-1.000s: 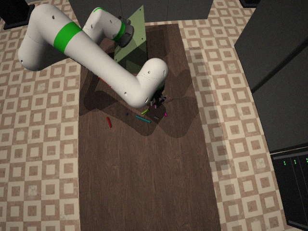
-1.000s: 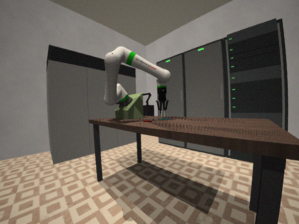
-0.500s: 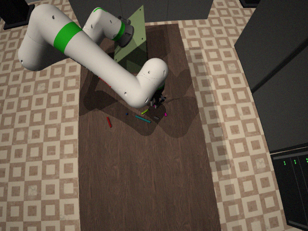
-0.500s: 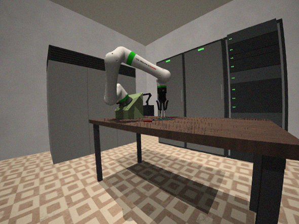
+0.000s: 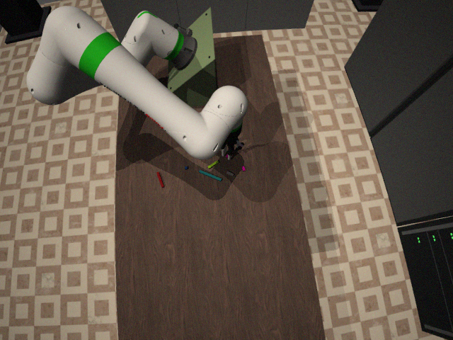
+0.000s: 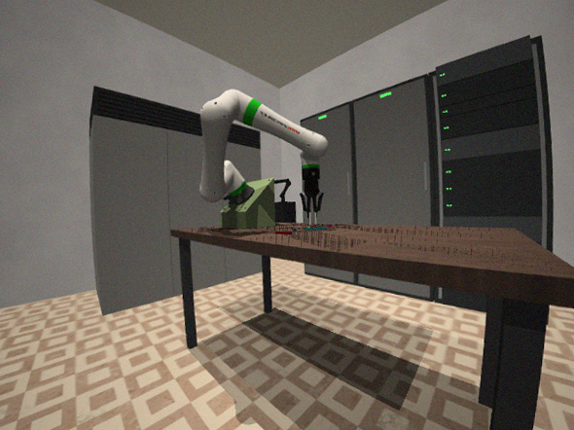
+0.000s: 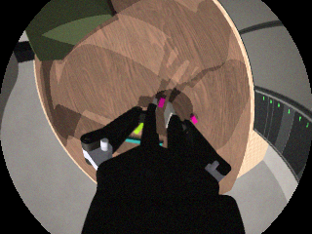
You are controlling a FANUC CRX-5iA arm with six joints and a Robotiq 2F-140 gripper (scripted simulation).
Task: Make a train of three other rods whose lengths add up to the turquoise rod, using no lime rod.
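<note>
Right now the small blue rod is 18 cm to the right of my hand, 4 cm below it and 3 cm ahead of it. Round my hand: grey rod (8 cm ahead, 4 cm below); lime rod (6 cm to the right, 4 cm below, 3 cm ahead); turquoise rod (8 cm to the right, 7 cm ahead, 4 cm below).
</note>
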